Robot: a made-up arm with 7 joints.
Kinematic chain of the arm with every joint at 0, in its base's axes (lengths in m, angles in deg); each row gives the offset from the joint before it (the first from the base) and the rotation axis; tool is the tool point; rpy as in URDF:
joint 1: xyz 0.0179 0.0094 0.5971 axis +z
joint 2: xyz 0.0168 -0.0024 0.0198 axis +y
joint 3: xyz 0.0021 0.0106 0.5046 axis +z
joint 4: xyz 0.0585 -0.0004 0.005 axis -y
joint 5: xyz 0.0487 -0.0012 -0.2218 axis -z
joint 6: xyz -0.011 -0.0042 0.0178 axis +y
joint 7: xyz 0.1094 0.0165 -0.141 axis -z
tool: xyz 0.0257 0.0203 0.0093 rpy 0 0 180
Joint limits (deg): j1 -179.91..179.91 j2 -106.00..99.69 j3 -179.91..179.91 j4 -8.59..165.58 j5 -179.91..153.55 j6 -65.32..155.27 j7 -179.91..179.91
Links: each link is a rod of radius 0.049 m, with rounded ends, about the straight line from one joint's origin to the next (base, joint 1, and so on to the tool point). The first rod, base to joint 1, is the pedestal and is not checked.
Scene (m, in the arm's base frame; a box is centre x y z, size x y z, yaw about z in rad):
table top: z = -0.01
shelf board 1: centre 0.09 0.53 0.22 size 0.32 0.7 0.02 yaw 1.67
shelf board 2: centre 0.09 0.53 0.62 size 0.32 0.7 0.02 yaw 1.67
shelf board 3: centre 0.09 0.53 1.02 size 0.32 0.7 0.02 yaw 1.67
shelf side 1: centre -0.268 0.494 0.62 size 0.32 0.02 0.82 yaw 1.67
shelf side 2: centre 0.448 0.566 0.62 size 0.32 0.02 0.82 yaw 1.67
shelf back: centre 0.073 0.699 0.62 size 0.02 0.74 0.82 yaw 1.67
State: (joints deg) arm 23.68 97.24 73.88 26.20 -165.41 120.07 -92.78
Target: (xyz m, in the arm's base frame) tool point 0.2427 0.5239 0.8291
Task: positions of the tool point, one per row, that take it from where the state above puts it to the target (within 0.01 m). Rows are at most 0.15 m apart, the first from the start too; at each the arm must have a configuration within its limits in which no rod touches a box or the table.
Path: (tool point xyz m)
1: 0.2793 0.3347 0.3882
2: 0.2839 0.2079 0.3950
3: 0.3184 0.2457 0.4942
4: 0.3319 0.2592 0.6085
5: 0.3171 0.2499 0.7248
6: 0.2727 0.2219 0.8291
7: 0.2795 0.3245 0.8400
8: 0.2700 0.4267 0.8395
9: 0.2427 0.5239 0.8291

